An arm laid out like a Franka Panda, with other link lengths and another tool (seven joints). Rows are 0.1 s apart.
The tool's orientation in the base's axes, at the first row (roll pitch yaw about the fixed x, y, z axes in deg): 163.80 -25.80 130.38
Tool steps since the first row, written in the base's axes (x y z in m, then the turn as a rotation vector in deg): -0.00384 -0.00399 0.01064 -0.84 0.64 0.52; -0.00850 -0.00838 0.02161 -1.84 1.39 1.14; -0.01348 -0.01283 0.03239 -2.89 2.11 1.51; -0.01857 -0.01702 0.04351 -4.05 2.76 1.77
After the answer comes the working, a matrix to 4 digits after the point.
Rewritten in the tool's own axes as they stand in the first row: 0.00413 -0.00255 -0.01097 1.16 -0.21 -0.08; 0.00862 -0.00590 -0.02237 2.52 -0.47 -0.18; 0.01316 -0.00958 -0.03362 3.79 -0.84 -0.08; 0.01810 -0.01313 -0.04503 5.03 -1.37 0.08
The tool's axes in the first row as the columns of a matrix, in the base's axes (rounded; the answer above uses it unrounded):
-0.5833 0.8102 -0.0582
0.6858 0.5296 0.4991
0.4352 0.2512 -0.8646

